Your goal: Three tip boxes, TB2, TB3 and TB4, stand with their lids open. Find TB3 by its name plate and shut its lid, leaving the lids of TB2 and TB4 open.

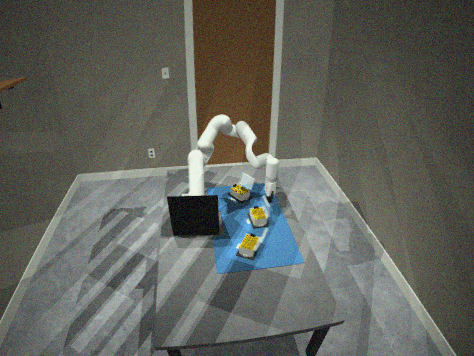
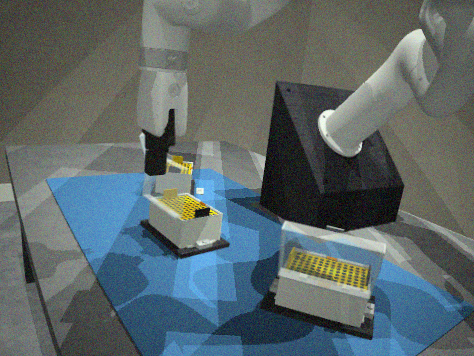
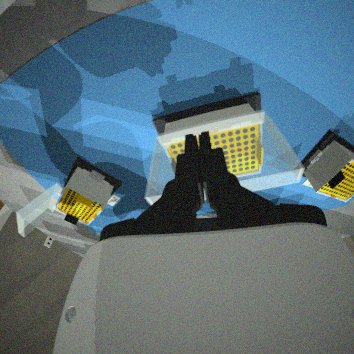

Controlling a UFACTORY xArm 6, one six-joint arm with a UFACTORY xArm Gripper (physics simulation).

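Frame: origin at the arm's base, x back, y up, z left, level; centimetres.
Where they show: gripper, between the fingertips: [image 1: 269, 202] [image 2: 155, 174] [image 3: 200, 149]; arm's base, origin of its link: [image 1: 196, 199] [image 2: 339, 134].
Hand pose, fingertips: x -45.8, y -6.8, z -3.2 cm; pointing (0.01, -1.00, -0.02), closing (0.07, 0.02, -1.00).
Each offset is from my fingertips to the top centre of the thing. "*": to the spot under its first point. Level surfaces: height alone.
Three pale boxes with yellow racks stand on the mat; their name plates are unreadable, so I cannot tell which is TB3. The middle box [image 1: 258, 217] [image 2: 167, 222] [image 3: 240, 150] has a clear lid @(* dx +1.5, dy -1.0, dz +3.3 cm) [image 2: 172, 184] [image 3: 282, 172] that stands roughly upright. The box nearest the door [image 1: 240, 193] [image 2: 320, 300] [image 3: 89, 189] has its lid @(* dx +6.5, dy -3.5, dz +32.3 cm) [image 1: 246, 181] [image 2: 335, 245] [image 3: 39, 210] open. The third box @(dx +19.8, dy -5.6, dz -25.4 cm) [image 1: 249, 246] [image 2: 185, 166] [image 3: 332, 162] has its lid [image 1: 264, 235] open. My gripper [image 1: 270, 200] [image 2: 156, 173] [image 3: 200, 149] is shut and empty, at the middle box's lid; contact is unclear.
The blue mat @(dy -13.0 cm) [image 1: 282, 252] [image 2: 125, 280] [image 3: 215, 30] lies on the grey table @(dy -13.3 cm) [image 1: 190, 310]. The black robot mount [image 1: 194, 215] [image 2: 310, 165] stands beside the mat. The box nearest the door and the third box stand on either side of the middle box.
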